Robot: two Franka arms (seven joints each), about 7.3 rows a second.
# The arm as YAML. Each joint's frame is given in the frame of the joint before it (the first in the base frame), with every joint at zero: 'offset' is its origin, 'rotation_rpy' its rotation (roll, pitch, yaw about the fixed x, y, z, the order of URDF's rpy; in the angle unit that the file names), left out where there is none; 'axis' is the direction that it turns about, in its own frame. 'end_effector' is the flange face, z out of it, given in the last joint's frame.
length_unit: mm
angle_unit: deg
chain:
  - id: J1
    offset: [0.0, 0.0, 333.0]
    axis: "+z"
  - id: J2
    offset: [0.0, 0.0, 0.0]
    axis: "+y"
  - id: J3
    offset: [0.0, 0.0, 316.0]
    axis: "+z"
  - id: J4
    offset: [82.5, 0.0, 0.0]
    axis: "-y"
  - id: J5
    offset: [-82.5, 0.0, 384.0]
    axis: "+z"
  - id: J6
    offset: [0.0, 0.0, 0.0]
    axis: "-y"
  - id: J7
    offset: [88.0, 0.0, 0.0]
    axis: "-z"
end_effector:
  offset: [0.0, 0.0, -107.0]
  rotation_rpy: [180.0, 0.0, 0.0]
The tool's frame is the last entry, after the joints.
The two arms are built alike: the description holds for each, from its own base.
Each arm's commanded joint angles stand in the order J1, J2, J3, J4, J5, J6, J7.
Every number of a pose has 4 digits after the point.
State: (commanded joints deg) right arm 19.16 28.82 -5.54 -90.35 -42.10 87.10 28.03; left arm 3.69 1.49 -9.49 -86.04 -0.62 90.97 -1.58
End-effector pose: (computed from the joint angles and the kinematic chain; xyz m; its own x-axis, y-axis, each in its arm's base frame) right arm 0.6306 0.0844 0.3474 0.9749 -0.1505 -0.1639 0.0382 -0.6125 0.7896; left arm 0.5621 -0.0569 0.6444 0.9955 -0.0729 0.0599 -0.0740 -0.9971 0.0168
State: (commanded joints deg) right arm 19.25 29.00 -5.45 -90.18 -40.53 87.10 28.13; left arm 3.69 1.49 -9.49 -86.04 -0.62 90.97 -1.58
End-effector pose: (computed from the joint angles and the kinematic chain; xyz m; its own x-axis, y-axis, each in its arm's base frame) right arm 0.6295 0.0883 0.3446 0.9725 -0.1575 -0.1718 0.0346 -0.6312 0.7749; left arm 0.5621 -0.0569 0.6444 0.9955 -0.0729 0.0599 -0.0740 -0.9971 0.0168
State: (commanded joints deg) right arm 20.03 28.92 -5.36 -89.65 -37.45 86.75 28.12; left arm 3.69 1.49 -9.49 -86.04 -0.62 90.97 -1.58
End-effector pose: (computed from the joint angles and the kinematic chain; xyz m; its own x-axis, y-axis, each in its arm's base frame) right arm 0.6265 0.1018 0.3457 0.9693 -0.1628 -0.1841 0.0295 -0.6669 0.7446; left arm 0.5621 -0.0569 0.6444 0.9955 -0.0729 0.0599 -0.0740 -0.9971 0.0168
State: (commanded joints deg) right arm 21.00 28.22 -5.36 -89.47 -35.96 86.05 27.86; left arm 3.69 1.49 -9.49 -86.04 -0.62 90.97 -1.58
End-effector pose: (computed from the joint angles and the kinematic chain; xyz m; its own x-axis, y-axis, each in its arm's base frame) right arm 0.6223 0.1135 0.3529 0.9690 -0.1576 -0.1904 0.0321 -0.6835 0.7292; left arm 0.5621 -0.0569 0.6444 0.9955 -0.0729 0.0599 -0.0740 -0.9971 0.0168
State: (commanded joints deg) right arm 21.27 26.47 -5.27 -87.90 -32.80 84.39 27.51; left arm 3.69 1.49 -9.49 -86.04 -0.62 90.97 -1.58
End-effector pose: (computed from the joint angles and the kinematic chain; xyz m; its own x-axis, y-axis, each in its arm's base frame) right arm 0.6200 0.1211 0.3794 0.9674 -0.1748 -0.1832 0.0001 -0.7233 0.6905; left arm 0.5621 -0.0569 0.6444 0.9955 -0.0729 0.0599 -0.0740 -0.9971 0.0168
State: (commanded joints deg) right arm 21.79 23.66 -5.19 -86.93 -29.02 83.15 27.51; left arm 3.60 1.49 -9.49 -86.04 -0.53 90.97 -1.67
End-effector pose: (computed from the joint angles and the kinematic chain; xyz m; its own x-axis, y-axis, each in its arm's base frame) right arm 0.6130 0.1316 0.4127 0.9679 -0.1863 -0.1686 -0.0377 -0.7711 0.6355; left arm 0.5620 -0.0576 0.6444 0.9955 -0.0729 0.0599 -0.0740 -0.9971 0.0153
